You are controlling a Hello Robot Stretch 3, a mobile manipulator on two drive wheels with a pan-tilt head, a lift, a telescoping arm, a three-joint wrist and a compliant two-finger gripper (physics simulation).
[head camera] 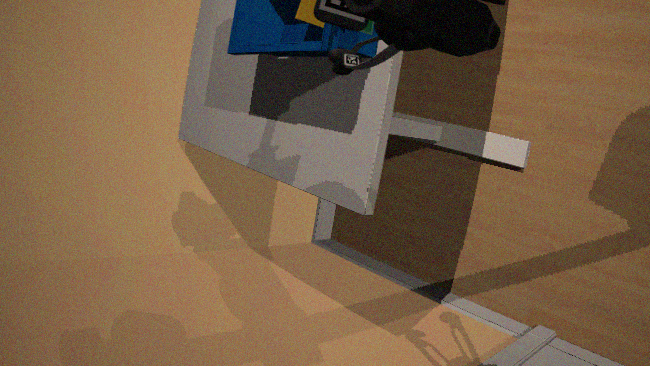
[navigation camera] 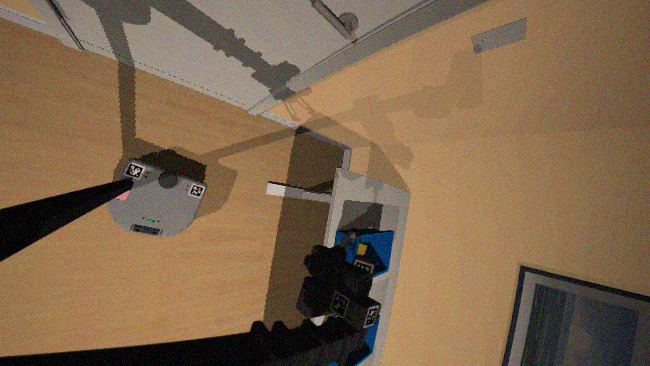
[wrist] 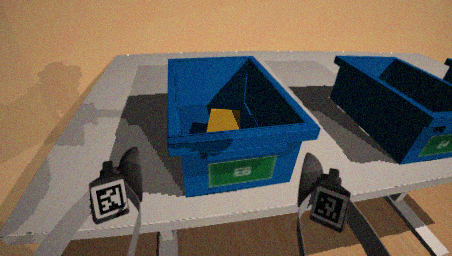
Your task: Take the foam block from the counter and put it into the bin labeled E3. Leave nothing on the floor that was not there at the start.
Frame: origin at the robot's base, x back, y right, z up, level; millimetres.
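Seen in the pictures: gripper, fingertip midpoint: [navigation camera: 349, 254] [wrist: 221, 169]; robot's base, origin of the base link: [navigation camera: 167, 179].
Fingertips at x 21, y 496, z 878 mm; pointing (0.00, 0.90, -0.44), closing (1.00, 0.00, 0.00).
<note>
Pixels of each thing's top centre, then the offset from my fingertips to it. "spot": a spot on its surface instead. Level surfaces: height alone.
- yellow block, middle of its top: [head camera: 313, 7] [wrist: 224, 121] [navigation camera: 360, 250] dz -110, dx +1, dy +228 mm
- light grey table, its level: dz -158 mm
- third bin's edge, surface spot: [wrist: 449, 72] spot: dz -77, dx +713, dy +511 mm
A yellow block [head camera: 309, 15] [navigation camera: 362, 248] [wrist: 223, 120] lies inside a blue bin [head camera: 250, 37] [navigation camera: 385, 242] [wrist: 196, 175], whose green label seems to read E6. This bin stands on the light grey table [head camera: 325, 162] [navigation camera: 367, 192] [wrist: 162, 206]. My gripper [wrist: 221, 169] is open, with its fingertips apart in front of the bin's label side, nothing between them. The block is beyond the fingers, behind the bin's front wall. In the head view the wrist covers part of the bin. No label reading E3 can be made out.
Another blue bin [wrist: 390, 115], label seemingly E4, stands to the right; a third bin's edge [wrist: 449, 72] shows beyond it. Table feet [head camera: 505, 150] [navigation camera: 276, 189] stick out over the floor. My base [navigation camera: 160, 207] stands beside the table. A pale door [navigation camera: 200, 55] and wall are near.
</note>
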